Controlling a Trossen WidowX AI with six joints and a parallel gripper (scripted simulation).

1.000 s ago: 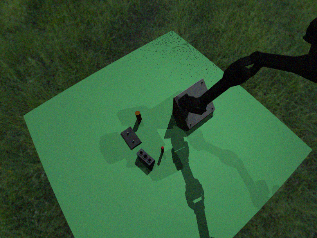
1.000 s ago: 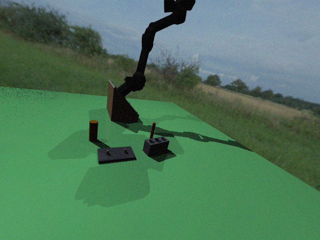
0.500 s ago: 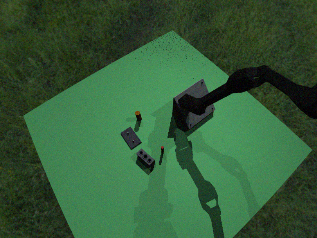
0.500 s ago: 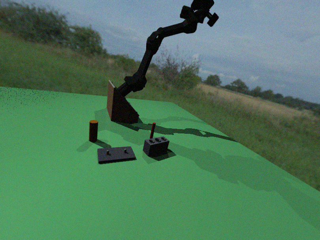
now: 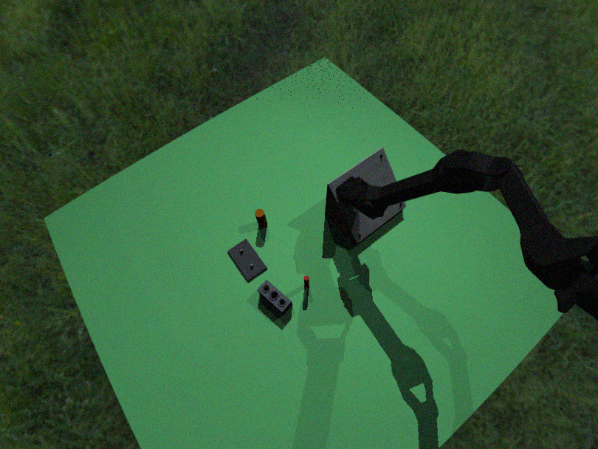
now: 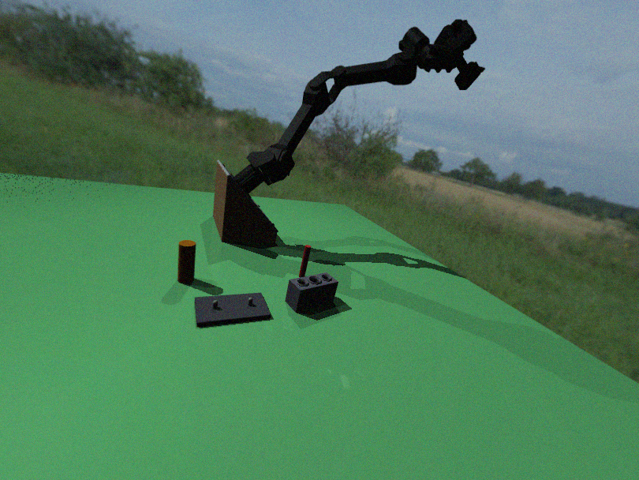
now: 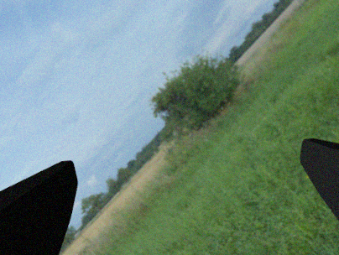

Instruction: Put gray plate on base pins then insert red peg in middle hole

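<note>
The gray plate lies 25 cm ahead of my gripper tip, 56 cm to the right of it and 58 cm below it. From my gripper tip the other things lie so: red peg (15 cm ahead, 53 cm to the right, 58 cm below); then orange-topped cylinder (13 cm ahead, 78 cm to the right, 58 cm below); then base (24 cm ahead, 71 cm to the right, 61 cm below).
</note>
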